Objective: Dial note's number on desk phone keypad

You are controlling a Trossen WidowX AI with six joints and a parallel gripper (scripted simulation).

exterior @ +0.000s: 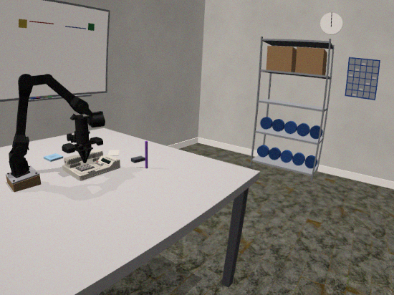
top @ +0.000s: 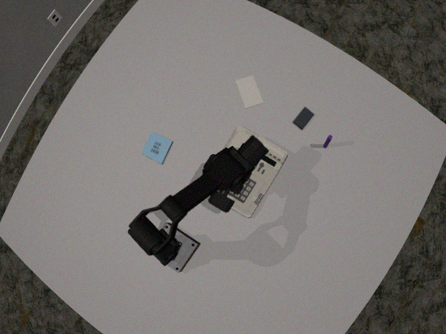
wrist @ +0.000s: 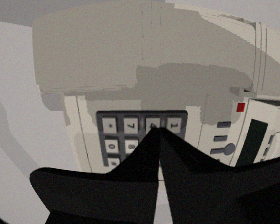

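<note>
The beige desk phone lies 40 mm ahead of my hand and 50 mm below it. The rest, counted from my hand: purple stick 210 mm ahead, 190 mm to the right, 10 mm below; handset 30 mm ahead, 50 mm to the left, 30 mm below; white card 270 mm ahead, 90 mm to the left, 70 mm below.
</note>
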